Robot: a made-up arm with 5 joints.
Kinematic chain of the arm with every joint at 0, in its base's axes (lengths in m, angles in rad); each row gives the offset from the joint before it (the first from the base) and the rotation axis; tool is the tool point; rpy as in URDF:
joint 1: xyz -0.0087 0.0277 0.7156 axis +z
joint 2: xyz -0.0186 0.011 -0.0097 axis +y
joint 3: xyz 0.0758 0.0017 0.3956 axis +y
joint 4: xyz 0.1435 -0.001 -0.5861 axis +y
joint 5: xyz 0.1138 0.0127 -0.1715 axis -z
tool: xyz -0.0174 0.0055 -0.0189 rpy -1.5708 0 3.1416
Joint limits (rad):
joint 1: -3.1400..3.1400
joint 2: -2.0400..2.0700
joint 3: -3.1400..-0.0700
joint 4: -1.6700..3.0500
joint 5: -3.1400..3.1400
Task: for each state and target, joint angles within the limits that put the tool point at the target. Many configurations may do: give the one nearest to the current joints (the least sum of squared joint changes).
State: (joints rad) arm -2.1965 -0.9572 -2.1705 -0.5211 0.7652
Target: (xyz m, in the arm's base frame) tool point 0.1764 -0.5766 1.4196
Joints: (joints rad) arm -1.3375 -0.3593 -1.2115 -0.4184 0.7575
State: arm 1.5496 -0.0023 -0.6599 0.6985 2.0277
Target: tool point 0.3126 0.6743 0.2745
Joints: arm 1.0581 0.6441 -1.0148 0.5282 2.0602
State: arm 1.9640 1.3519 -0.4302 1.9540 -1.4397
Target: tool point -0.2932 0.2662 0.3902
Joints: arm 2.4221 0.6955 -0.9597 2.1446 -1.4092
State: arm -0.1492 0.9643 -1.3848 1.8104 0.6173
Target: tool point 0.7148 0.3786 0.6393
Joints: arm 0.4030 0.5854 -1.6768 1.8019 0.6221
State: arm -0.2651 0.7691 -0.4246 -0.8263 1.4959
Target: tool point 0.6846 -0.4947 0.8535
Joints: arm -0.6943 0.3097 -1.0632 -0.8435 1.5092
